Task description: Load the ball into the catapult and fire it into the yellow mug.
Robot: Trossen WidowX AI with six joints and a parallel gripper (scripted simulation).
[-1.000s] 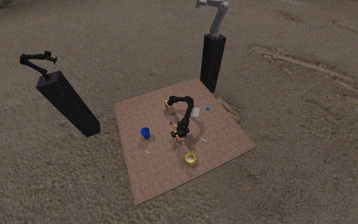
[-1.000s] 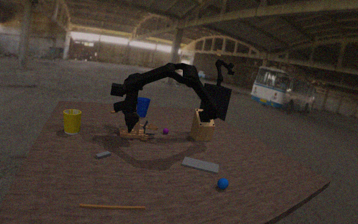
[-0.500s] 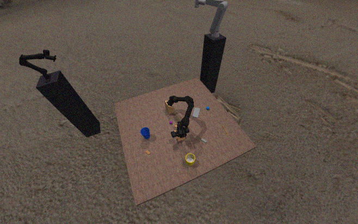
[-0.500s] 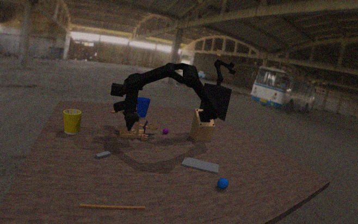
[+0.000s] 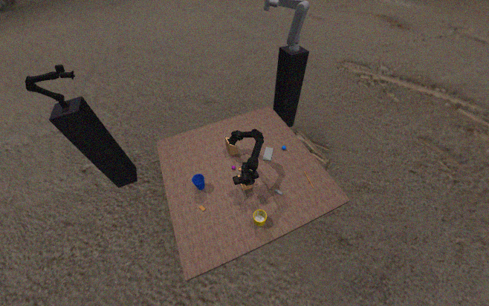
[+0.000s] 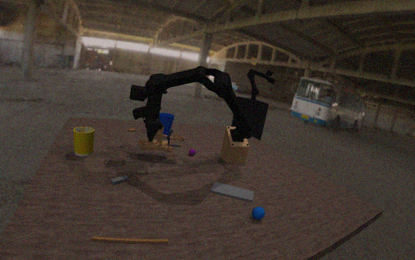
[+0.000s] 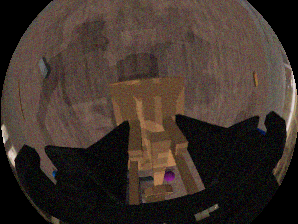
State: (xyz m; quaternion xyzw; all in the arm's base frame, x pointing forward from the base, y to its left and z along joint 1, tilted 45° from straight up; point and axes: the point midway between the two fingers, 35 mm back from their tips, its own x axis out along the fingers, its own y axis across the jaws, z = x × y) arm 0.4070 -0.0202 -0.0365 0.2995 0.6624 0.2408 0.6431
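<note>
Right now the small purple ball is 22 cm behind my gripper tip, 2 cm to the right of it and 6 cm below it. Also, from my gripper tip: yellow mug 28 cm ahead, 2 cm to the right, 5 cm below; small grey block 14 cm ahead, 22 cm to the left, 7 cm below; catapult 7 cm behind, 3 cm to the left, 2 cm above.
</note>
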